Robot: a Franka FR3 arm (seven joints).
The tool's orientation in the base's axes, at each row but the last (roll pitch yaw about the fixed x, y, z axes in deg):
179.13, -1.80, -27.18
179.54, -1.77, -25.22
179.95, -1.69, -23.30
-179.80, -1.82, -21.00
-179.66, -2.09, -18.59
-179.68, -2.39, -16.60
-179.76, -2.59, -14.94
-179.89, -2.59, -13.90
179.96, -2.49, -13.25
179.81, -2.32, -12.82
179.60, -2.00, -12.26
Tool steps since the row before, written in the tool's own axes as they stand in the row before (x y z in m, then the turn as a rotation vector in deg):
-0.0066, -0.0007, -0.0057, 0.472, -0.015, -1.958
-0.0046, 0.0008, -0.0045, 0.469, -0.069, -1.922
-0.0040, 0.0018, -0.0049, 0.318, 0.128, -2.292
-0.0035, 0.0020, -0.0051, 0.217, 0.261, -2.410
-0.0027, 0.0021, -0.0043, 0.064, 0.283, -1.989
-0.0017, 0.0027, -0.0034, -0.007, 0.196, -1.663
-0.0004, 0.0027, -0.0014, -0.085, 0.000, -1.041
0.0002, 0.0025, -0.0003, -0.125, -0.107, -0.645
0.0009, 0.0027, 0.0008, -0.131, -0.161, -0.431
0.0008, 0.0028, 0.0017, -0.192, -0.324, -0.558
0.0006, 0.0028, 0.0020, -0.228, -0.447, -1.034
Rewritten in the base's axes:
-0.0057, 0.0038, 0.0055, 0.385, -0.148, 1.971
-0.0046, 0.0013, 0.0044, 0.406, -0.098, 1.935
-0.0045, 0.0000, 0.0048, 0.180, -0.215, 2.300
-0.0041, -0.0006, 0.0050, 0.035, -0.302, 2.415
-0.0034, -0.0011, 0.0042, -0.102, -0.277, 1.988
-0.0025, -0.0021, 0.0033, -0.132, -0.175, 1.660
-0.0011, -0.0025, 0.0014, -0.129, 0.030, 1.036
-0.0004, -0.0025, 0.0003, -0.124, 0.140, 0.639
0.0003, -0.0028, -0.0008, -0.109, 0.191, 0.425
0.0002, -0.0029, -0.0017, -0.137, 0.365, 0.549
0.0001, -0.0029, -0.0020, -0.161, 0.500, 1.022

